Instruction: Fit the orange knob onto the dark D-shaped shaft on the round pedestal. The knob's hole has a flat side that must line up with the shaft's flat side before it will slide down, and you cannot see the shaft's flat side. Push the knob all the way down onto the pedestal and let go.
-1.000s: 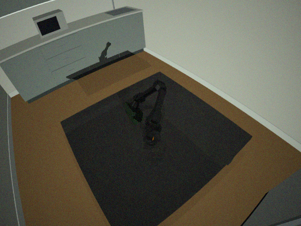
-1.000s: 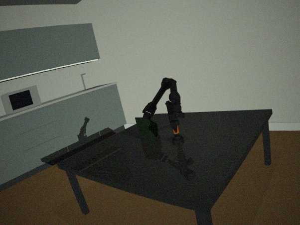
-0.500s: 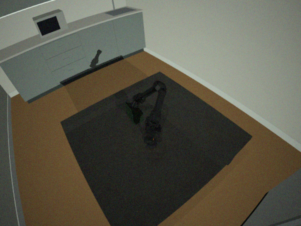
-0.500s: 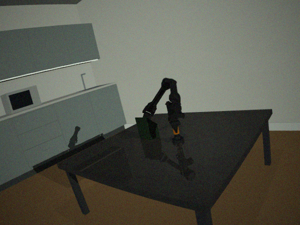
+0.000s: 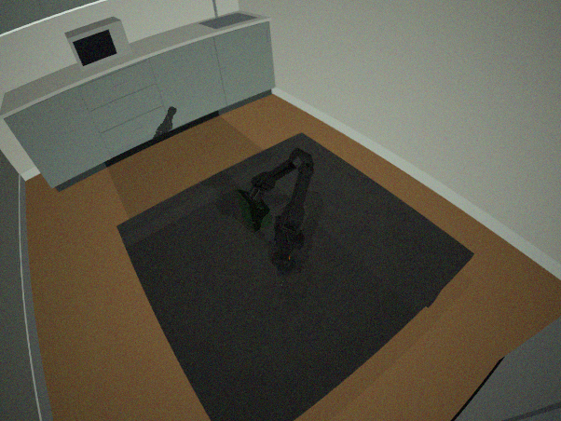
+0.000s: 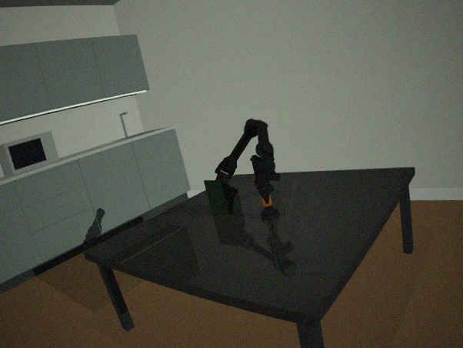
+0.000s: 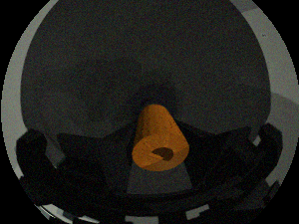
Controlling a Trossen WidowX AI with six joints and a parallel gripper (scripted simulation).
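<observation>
The orange knob is 2 cm above my gripper tip. Round my gripper tip: dark round pedestal: 4 cm below.
</observation>
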